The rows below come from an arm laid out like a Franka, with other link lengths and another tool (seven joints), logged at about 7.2 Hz.
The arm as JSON. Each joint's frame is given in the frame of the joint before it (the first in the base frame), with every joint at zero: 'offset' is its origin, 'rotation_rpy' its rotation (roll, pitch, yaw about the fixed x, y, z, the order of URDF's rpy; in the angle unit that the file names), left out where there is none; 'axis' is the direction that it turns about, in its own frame. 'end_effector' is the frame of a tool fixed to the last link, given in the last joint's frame.
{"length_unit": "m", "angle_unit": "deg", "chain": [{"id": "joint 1", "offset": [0.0, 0.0, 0.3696], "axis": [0.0, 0.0, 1.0]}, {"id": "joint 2", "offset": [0.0, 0.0, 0.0], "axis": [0.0, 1.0, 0.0]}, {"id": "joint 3", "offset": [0.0, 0.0, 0.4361], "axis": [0.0, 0.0, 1.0]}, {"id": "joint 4", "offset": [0.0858, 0.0, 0.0], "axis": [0.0, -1.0, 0.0]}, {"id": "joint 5", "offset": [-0.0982, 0.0, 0.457], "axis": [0.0, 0.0, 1.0]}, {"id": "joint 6", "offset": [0.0, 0.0, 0.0], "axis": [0.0, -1.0, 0.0]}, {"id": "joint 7", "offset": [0.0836, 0.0, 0.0], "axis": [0.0, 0.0, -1.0]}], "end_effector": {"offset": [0.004, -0.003, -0.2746], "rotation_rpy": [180.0, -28.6, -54.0]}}
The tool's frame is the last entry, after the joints.
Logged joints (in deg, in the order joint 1, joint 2, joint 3, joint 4, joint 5, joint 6, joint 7), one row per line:
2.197, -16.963, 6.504, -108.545, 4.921, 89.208, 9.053
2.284, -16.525, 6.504, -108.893, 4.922, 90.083, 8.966
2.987, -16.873, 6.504, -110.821, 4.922, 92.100, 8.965
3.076, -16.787, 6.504, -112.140, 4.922, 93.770, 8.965
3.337, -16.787, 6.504, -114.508, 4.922, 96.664, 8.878
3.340, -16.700, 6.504, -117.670, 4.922, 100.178, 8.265
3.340, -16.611, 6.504, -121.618, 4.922, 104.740, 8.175
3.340, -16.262, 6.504, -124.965, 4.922, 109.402, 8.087
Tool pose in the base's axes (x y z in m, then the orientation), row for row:
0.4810, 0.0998, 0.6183, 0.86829, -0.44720, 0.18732, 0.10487
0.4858, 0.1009, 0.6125, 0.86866, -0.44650, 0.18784, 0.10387
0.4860, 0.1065, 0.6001, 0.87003, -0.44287, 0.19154, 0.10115
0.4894, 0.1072, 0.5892, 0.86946, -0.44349, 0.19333, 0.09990
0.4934, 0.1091, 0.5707, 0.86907, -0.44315, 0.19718, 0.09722
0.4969, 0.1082, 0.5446, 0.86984, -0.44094, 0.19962, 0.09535
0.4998, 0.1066, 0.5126, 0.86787, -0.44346, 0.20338, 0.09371
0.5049, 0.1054, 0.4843, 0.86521, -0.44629, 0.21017, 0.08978
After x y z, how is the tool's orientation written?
As a quaternion, x y z w.
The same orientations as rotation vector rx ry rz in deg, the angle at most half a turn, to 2 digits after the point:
146.65, -75.53, 31.64
146.79, -75.45, 31.74
147.26, -74.96, 32.42
147.27, -75.12, 32.75
147.43, -75.18, 33.45
147.73, -74.89, 33.90
147.53, -75.39, 34.57
147.42, -76.04, 35.81

